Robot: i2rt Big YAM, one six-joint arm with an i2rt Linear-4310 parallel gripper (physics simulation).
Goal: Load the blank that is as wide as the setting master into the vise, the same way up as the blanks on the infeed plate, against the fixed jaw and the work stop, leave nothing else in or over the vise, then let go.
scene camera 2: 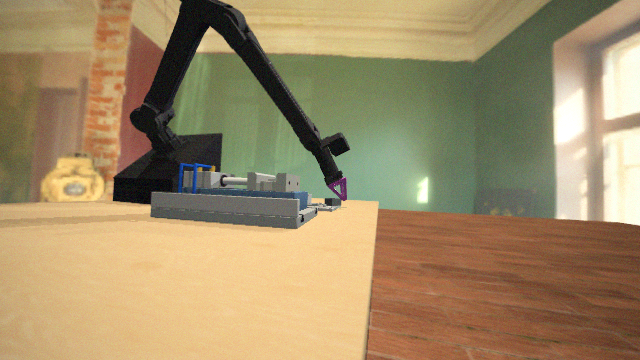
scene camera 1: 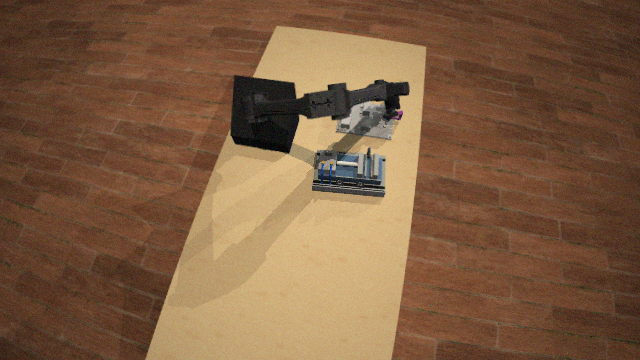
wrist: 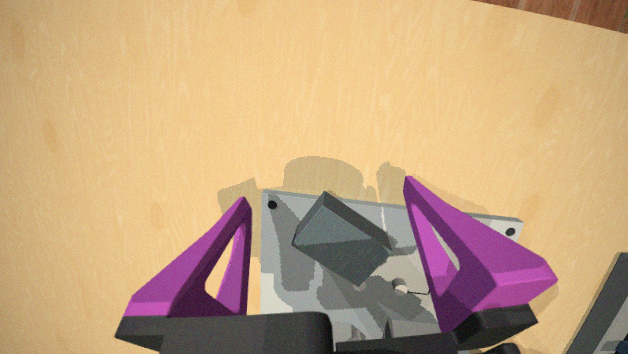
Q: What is my gripper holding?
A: Nothing.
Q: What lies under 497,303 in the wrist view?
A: My gripper.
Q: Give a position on a grey blank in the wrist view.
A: At 333,234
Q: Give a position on a grey infeed plate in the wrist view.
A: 290,281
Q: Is my gripper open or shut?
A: Open.
